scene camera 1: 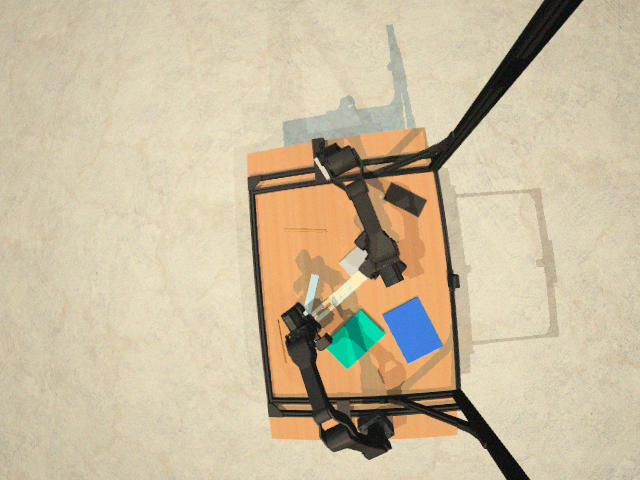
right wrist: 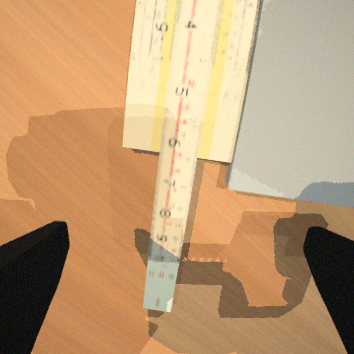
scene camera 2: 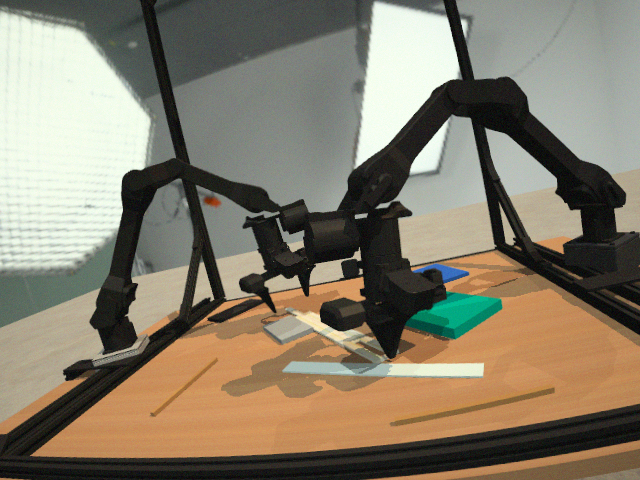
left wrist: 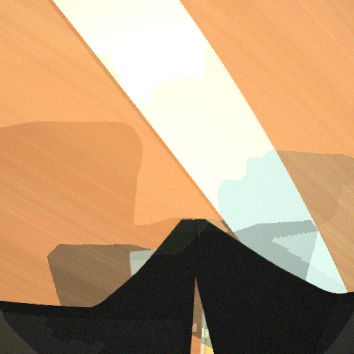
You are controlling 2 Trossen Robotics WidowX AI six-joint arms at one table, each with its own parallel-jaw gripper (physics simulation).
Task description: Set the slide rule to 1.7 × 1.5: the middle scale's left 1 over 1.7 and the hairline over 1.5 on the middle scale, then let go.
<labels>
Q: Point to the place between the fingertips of my left gripper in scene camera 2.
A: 391,357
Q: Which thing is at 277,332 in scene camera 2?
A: A grey block.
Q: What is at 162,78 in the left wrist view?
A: A pale ruler.
</labels>
